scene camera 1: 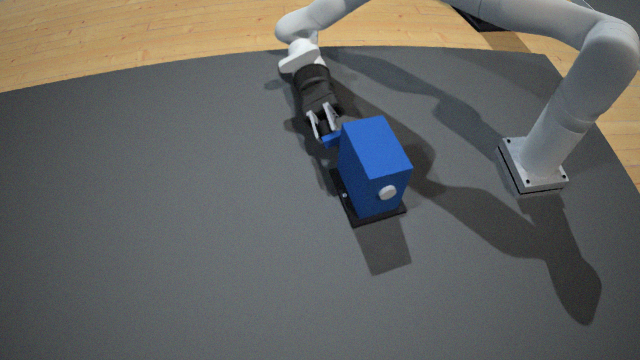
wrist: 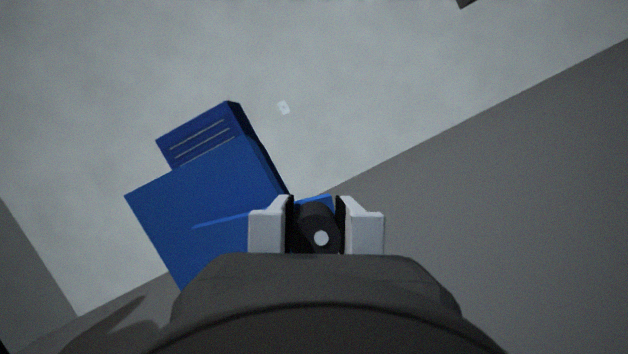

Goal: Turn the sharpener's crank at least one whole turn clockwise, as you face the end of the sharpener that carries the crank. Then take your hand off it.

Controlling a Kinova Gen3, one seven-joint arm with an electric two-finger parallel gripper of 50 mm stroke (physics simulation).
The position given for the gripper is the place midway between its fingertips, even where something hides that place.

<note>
In view: the gripper (wrist: 314,216) and a blue sharpener (scene camera 1: 372,172).
The blue sharpener also shows in the wrist view (wrist: 193,214).
</note>
